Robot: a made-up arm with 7 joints.
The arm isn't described. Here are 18 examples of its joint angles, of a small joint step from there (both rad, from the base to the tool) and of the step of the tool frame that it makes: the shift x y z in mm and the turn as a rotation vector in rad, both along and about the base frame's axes.
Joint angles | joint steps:
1: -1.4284 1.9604 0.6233 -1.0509 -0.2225 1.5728 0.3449 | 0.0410 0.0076 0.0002 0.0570 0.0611 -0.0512 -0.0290
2: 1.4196 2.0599 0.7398 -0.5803 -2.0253 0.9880 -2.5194 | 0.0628 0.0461 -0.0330 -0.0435 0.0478 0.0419 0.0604
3: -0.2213 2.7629 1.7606 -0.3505 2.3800 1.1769 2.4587 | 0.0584 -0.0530 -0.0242 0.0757 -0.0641 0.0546 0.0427
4: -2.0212 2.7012 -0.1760 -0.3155 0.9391 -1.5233 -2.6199 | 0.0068 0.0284 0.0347 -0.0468 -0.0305 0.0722 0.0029
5: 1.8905 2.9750 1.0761 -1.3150 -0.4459 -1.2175 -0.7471 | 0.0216 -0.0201 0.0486 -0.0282 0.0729 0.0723 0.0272
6: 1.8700 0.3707 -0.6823 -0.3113 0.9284 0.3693 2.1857 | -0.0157 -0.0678 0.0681 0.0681 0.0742 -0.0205 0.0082
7: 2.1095 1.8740 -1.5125 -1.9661 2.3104 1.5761 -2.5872 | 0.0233 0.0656 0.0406 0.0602 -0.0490 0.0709 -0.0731
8: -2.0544 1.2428 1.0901 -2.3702 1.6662 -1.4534 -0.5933 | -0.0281 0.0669 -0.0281 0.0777 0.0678 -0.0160 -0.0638
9: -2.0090 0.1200 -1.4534 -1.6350 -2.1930 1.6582 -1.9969 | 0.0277 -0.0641 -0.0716 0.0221 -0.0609 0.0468 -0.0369
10: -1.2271 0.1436 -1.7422 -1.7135 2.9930 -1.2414 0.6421 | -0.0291 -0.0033 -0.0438 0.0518 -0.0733 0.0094 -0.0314
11: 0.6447 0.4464 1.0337 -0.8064 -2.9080 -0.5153 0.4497 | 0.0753 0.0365 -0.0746 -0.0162 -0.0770 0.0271 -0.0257
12: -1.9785 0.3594 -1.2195 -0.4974 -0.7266 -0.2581 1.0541 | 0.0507 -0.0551 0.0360 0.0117 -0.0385 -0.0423 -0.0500
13: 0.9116 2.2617 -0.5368 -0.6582 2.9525 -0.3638 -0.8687 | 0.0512 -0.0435 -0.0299 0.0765 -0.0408 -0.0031 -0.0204
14: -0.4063 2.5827 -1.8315 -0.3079 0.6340 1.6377 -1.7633 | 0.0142 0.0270 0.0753 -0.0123 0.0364 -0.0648 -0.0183
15: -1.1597 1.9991 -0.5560 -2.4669 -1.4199 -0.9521 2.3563 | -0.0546 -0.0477 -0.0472 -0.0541 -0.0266 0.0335 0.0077
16: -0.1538 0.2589 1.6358 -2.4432 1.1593 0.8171 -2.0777 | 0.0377 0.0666 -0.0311 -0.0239 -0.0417 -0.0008 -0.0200
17: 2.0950 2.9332 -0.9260 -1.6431 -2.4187 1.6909 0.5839 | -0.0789 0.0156 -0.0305 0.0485 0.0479 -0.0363 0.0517
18: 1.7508 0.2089 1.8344 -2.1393 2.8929 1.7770 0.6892 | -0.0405 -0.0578 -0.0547 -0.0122 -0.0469 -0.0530 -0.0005
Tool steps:
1: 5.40 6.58 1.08 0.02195 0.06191 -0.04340
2: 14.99 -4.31 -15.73 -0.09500 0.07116 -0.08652
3: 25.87 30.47 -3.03 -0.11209 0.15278 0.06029
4: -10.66 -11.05 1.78 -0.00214 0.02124 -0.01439
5: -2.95 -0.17 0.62 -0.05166 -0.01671 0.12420
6: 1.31 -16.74 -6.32 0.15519 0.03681 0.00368
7: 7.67 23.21 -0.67 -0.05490 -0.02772 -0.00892
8: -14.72 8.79 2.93 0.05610 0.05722 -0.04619
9: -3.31 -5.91 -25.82 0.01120 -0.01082 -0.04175
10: 7.60 0.96 -4.96 0.05038 -0.13045 -0.03524
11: -12.50 4.44 14.37 -0.00401 0.17877 -0.12791
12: 4.28 -11.82 -22.70 0.07226 0.03261 -0.04098
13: -17.61 8.52 -0.99 0.07616 0.09684 0.06290
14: 3.49 -6.99 7.25 -0.01766 -0.04738 -0.10630
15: 0.22 -6.77 -8.39 -0.00393 -0.01058 -0.09616
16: -2.30 2.48 13.71 0.10035 0.06766 0.04557
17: 23.28 2.22 6.83 0.08579 -0.04706 -0.09499
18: -10.65 -3.78 -18.29 -0.00365 -0.05672 0.09075
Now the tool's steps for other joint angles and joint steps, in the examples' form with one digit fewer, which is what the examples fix.
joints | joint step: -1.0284 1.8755 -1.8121 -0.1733 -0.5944 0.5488 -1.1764 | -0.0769 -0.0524 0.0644 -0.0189 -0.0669 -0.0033 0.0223
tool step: 25.2 -1.5 -7.1 -0.0329 -0.0640 -0.1055
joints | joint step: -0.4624 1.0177 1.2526 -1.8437 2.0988 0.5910 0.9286 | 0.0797 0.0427 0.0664 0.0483 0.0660 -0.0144 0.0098
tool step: -16.7 11.0 1.4 -0.0370 0.0036 -0.0053
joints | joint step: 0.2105 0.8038 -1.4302 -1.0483 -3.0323 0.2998 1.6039 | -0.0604 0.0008 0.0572 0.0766 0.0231 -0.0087 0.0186
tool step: 29.0 14.8 -3.5 0.0924 -0.0684 0.0532
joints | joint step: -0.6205 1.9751 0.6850 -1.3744 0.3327 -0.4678 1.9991 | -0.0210 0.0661 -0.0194 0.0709 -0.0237 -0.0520 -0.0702
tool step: -13.5 -2.2 12.1 0.0477 -0.0809 0.1169
